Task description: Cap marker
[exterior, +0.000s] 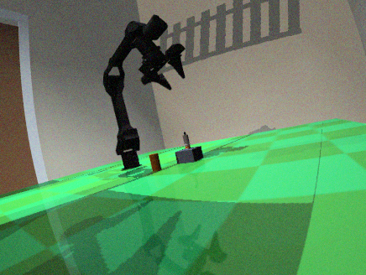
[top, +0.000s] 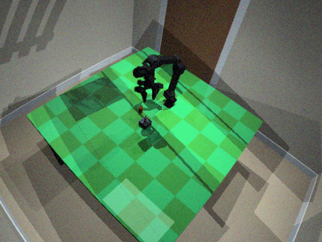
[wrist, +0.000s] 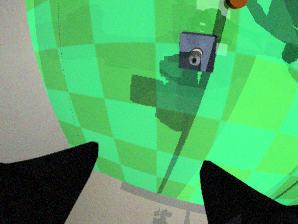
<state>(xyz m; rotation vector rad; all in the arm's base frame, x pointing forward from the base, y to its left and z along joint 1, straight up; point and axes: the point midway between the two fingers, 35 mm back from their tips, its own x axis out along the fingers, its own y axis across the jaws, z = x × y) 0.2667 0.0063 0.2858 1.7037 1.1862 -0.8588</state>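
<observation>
Right now my gripper tip is 23 cm above the orange cap, 11 cm to the left of it and 6 cm past it. Round my gripper tip: dark holder block (24 cm below, 1 cm to the right).
</observation>
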